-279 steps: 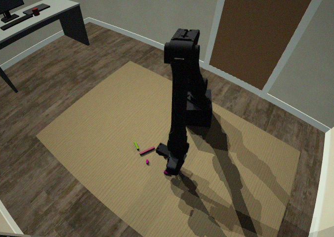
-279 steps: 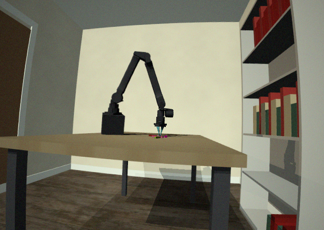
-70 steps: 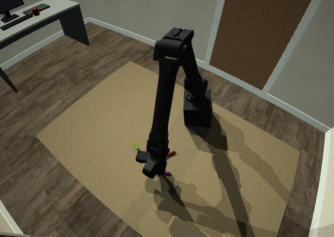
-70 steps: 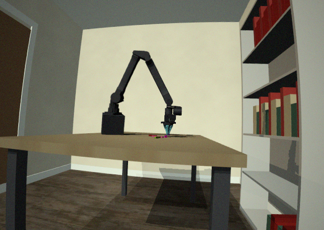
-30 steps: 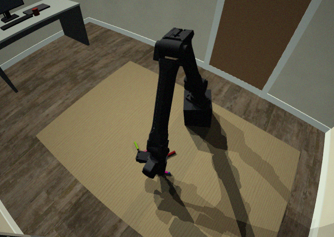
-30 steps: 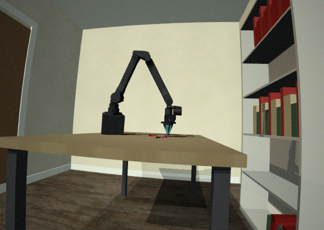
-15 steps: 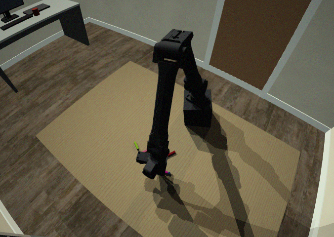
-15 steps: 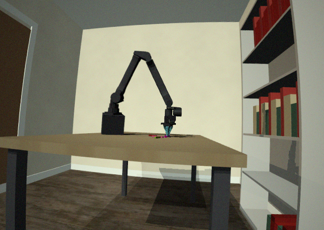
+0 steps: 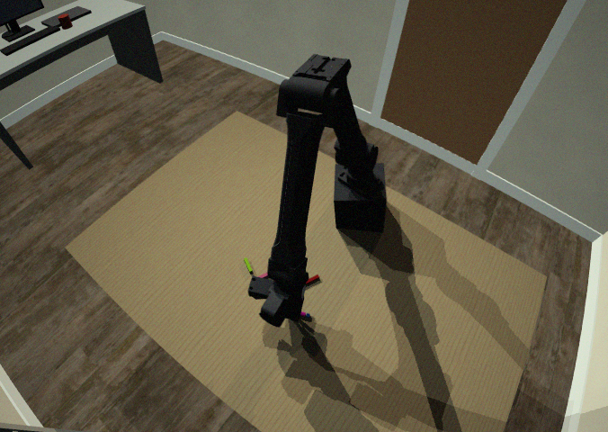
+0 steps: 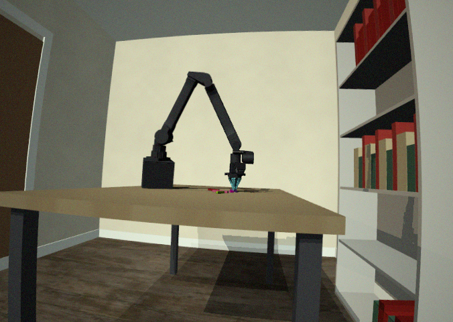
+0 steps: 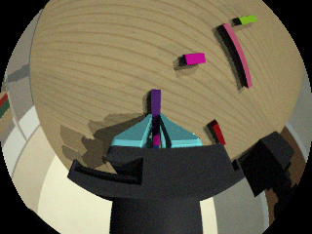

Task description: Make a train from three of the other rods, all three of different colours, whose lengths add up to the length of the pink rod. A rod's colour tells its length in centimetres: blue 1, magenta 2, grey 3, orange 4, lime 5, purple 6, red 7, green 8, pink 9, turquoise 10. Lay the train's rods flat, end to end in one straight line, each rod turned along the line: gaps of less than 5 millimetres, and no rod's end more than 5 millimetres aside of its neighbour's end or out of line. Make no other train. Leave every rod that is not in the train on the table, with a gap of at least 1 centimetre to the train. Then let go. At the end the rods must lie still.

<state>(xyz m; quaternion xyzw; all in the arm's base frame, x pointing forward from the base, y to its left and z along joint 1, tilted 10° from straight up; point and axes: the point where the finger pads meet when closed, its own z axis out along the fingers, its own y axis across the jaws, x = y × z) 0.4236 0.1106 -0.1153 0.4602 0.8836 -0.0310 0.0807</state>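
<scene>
The purple rod lies 10 mm to the right of my hand. From my hand the other things lie so: blue rod 40 mm to the left, 30 mm behind; then red rod 110 mm behind, 30 mm to the right; then pink rod 130 mm to the right, 30 mm behind.
</scene>
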